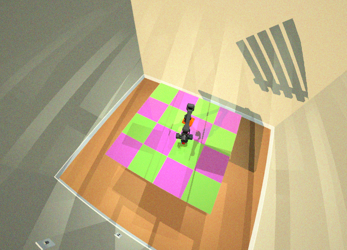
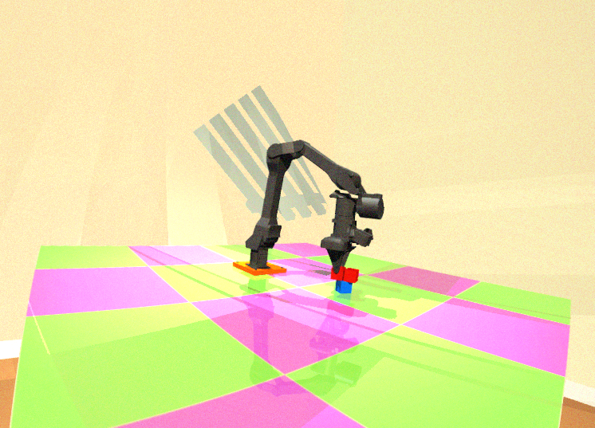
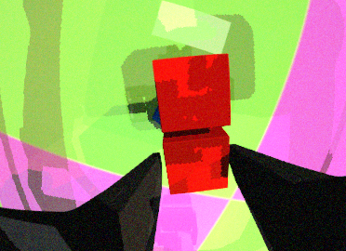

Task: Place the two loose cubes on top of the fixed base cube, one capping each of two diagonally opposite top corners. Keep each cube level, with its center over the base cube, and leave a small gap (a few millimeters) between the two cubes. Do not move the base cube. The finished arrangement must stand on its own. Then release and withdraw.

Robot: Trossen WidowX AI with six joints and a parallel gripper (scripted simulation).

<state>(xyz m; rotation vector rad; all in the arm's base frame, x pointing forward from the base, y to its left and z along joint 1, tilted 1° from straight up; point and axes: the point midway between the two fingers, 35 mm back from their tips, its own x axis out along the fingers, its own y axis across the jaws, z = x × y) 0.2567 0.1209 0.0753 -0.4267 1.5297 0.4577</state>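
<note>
Now: the red cube 30 mm ahead of my gripper tip and 20 mm to the left of it. Also, from my gripper tip: blue base cube 40 mm below, 20 mm ahead, 10 mm to the left.
</note>
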